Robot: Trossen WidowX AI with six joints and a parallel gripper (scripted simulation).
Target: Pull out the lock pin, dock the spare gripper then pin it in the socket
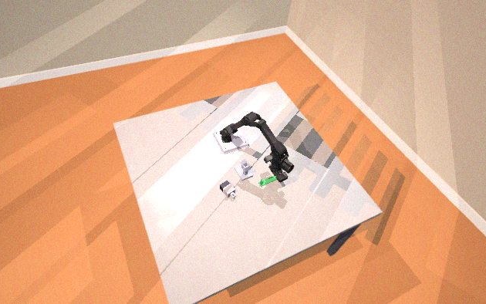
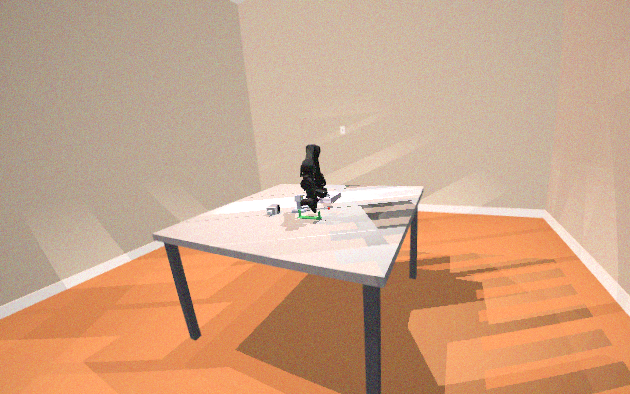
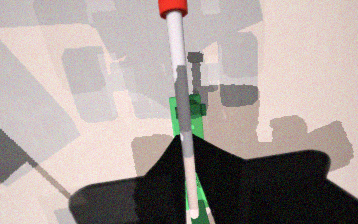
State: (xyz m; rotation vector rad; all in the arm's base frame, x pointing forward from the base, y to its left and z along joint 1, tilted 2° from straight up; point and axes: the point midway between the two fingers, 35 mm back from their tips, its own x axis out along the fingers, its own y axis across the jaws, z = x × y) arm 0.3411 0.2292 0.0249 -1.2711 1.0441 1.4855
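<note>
The green pin holder is 2 cm ahead of my gripper tip, 3 cm to the right of it and 1 cm below it. From my gripper tip the other things lie so: mount (7 cm behind, 17 cm to the right, 2 cm above); then spare gripper (5 cm ahead, 30 cm to the right, 1 cm below).
</note>
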